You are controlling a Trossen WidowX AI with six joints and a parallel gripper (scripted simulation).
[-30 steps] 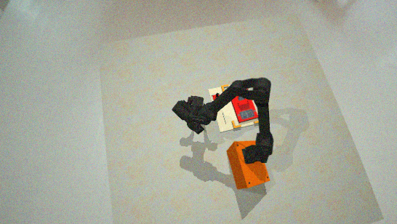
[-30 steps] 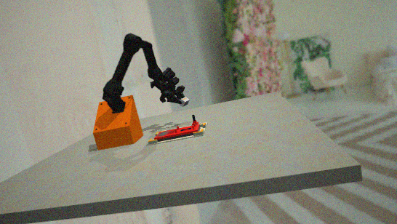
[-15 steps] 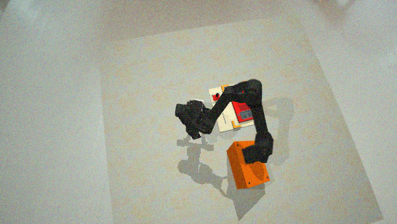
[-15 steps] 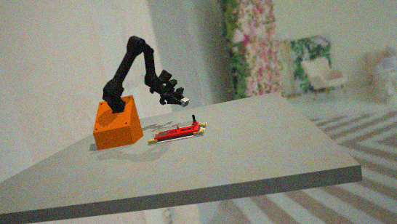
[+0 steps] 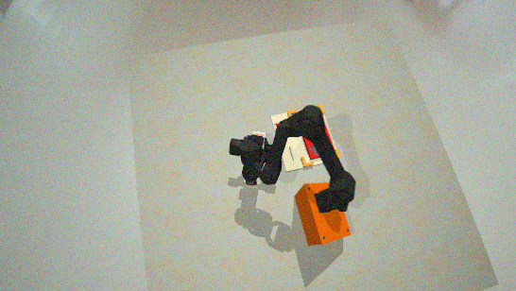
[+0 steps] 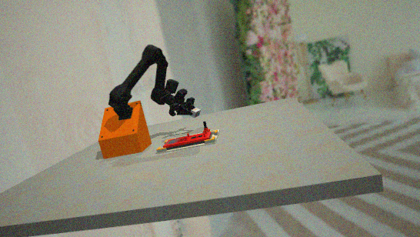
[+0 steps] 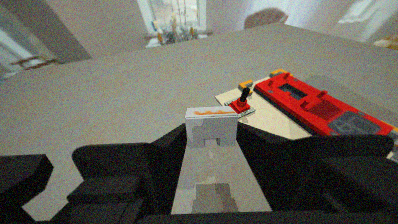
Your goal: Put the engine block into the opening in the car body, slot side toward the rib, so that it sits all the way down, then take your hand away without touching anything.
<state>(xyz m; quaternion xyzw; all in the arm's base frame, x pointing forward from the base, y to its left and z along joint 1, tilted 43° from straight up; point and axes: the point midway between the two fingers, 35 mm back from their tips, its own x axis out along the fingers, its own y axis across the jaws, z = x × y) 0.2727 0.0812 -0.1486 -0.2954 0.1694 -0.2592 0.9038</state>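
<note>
My gripper tip is now 110 mm to the left of the black peg, 60 mm short of it and 60 mm above it. Also, from my gripper tip: cream base plate: 210 mm to the right, 80 mm below, 10 mm ahead; then engine block: 10 mm behind.
</note>
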